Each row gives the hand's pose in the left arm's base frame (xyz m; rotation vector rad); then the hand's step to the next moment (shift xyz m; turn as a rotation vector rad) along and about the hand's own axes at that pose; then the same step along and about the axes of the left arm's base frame.
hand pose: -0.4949 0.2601 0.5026 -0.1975 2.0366 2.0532
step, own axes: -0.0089 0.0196 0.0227 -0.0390 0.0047 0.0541
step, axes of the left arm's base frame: 0.0050 0.0220 0.0217 0.0403 0.0510 0.0158
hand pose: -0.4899 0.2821 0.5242 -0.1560 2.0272 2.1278
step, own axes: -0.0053 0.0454 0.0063 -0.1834 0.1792 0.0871
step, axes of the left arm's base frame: -0.0042 0.0041 0.0458 0.1455 0.0666 0.2185
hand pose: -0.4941 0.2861 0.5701 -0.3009 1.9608 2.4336
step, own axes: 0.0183 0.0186 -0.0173 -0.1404 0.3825 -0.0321
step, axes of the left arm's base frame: -0.0177 -0.0230 0.0118 0.0962 -0.0986 0.3848
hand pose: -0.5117 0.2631 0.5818 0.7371 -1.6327 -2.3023
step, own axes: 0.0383 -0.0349 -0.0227 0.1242 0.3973 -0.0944
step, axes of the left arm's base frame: -0.0171 -0.0235 -0.0485 -0.0977 -0.2751 0.3114
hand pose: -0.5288 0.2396 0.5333 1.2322 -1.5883 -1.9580
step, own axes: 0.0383 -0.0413 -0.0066 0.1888 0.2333 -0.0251
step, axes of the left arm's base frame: -0.0062 -0.0181 -0.0534 -0.1470 -0.2252 0.1355
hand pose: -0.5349 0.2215 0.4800 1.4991 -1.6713 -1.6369
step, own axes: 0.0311 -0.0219 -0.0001 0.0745 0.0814 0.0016
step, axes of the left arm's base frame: -0.0023 -0.0209 -0.0317 -0.0631 -0.0807 0.0411
